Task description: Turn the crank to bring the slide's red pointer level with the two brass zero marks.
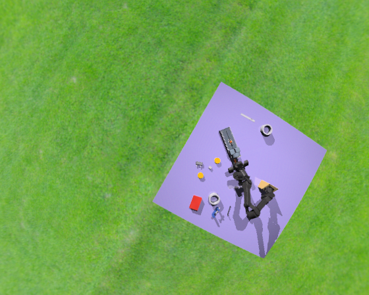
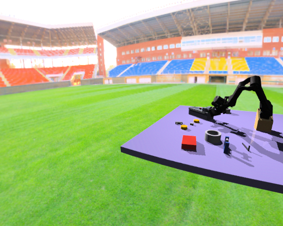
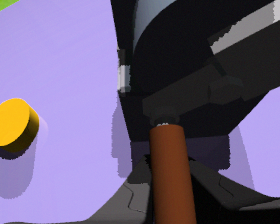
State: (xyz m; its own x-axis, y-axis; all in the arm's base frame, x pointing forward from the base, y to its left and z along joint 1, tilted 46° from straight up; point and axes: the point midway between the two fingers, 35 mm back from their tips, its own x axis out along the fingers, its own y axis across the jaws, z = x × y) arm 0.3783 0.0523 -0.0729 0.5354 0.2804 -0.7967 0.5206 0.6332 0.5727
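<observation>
Now: gripper tip 30 mm below the brown crank handle, 20 mm past it and 10 mm to the right of it. From my gripper tip the other things lie so: red pointer: 130 mm ahead, 110 mm to the right, 40 mm above; then white bar: 400 mm to the right, 110 mm ahead, 40 mm below; then small grey bracket: 230 mm ahead, 220 mm to the left, 40 mm below.
</observation>
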